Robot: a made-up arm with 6 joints. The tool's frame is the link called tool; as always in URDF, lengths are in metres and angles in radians.
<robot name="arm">
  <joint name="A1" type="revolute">
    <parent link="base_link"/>
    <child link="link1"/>
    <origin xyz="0 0 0.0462"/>
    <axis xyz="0 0 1"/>
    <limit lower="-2.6" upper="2.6" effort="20" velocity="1.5"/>
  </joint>
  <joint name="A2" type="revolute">
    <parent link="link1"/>
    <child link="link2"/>
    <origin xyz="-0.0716 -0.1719 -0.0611"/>
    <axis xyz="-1 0 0"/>
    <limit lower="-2.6" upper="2.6" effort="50" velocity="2.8"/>
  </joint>
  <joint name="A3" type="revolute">
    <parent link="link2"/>
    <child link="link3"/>
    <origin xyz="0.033 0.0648 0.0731"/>
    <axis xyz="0 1 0"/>
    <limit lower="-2.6" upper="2.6" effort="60" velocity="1.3"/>
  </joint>
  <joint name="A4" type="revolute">
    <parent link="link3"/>
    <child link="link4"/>
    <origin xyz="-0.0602 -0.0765 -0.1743"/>
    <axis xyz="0 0 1"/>
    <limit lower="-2.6" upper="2.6" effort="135" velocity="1.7"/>
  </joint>
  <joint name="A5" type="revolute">
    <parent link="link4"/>
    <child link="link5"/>
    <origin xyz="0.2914 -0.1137 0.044"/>
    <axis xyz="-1 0 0"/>
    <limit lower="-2.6" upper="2.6" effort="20" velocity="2.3"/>
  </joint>
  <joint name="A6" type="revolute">
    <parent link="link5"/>
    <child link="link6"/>
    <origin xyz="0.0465 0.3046 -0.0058"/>
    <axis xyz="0 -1 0"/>
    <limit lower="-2.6" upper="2.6" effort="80" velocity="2.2"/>
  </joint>
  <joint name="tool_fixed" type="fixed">
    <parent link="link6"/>
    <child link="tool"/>
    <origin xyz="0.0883 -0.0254 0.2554"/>
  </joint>
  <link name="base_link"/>
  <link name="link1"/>
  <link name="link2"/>
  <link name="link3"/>
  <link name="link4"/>
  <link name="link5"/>
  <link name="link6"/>
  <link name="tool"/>
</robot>
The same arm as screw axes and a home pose.
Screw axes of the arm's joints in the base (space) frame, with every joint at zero. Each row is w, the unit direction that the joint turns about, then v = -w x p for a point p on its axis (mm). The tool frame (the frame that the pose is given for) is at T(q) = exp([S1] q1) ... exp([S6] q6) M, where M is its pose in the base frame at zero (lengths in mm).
S1: w 0 0 1 v 0.0 0.0 0.0
S2: w -1 0 0 v 0.0 14.9 -171.9
S3: w 0 1 0 v -58.2 0.0 -38.6
S4: w 0 0 1 v -183.6 98.8 0.0
S5: w -1 0 0 v 0.0 72.1 -297.3
S6: w 0 -1 0 v -77.9 0.0 -239.1
M: xyz 327.4 -18.1 177.5 (mm) rpy 0.0000 0.0000 0.0000 (rad, as in URDF)
Joint limits (rad, base to tool): -2.6000..2.6000 -2.6000..2.6000 -2.6000..2.6000 -2.6000..2.6000 -2.6000..2.6000 -2.6000..2.6000

